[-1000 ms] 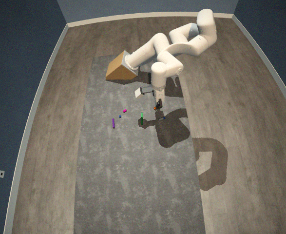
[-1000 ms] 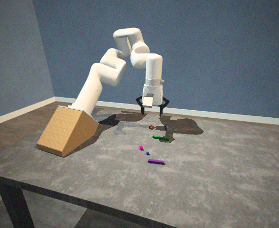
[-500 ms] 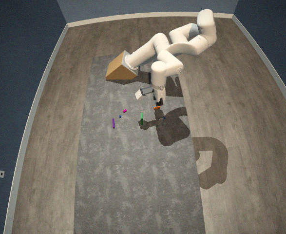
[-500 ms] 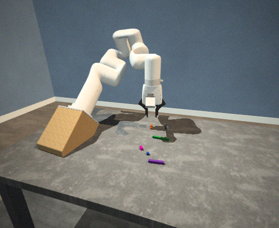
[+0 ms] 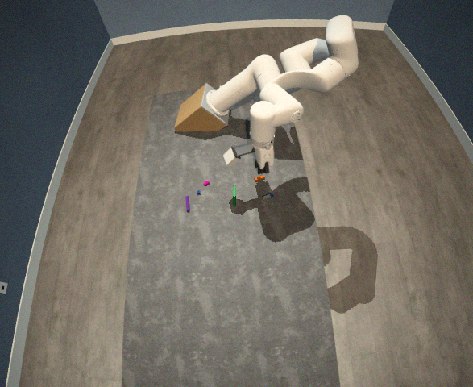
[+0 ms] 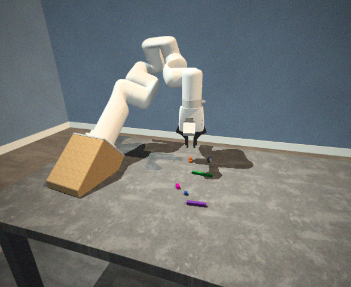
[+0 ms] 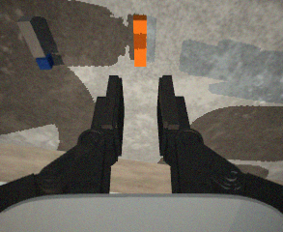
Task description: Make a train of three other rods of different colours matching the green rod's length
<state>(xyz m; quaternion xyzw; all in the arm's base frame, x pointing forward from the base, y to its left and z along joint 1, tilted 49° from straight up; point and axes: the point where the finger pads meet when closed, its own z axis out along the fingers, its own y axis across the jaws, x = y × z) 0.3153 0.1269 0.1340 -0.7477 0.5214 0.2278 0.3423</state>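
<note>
Right now my hand is 80 mm above the orange rod. The rest, counted from my hand: magenta rod 30 mm ahead, 210 mm to the right, 80 mm below; green rod 80 mm ahead, 90 mm to the right, 80 mm below; grey rod 80 mm ahead, 20 mm to the left, 80 mm below.
</note>
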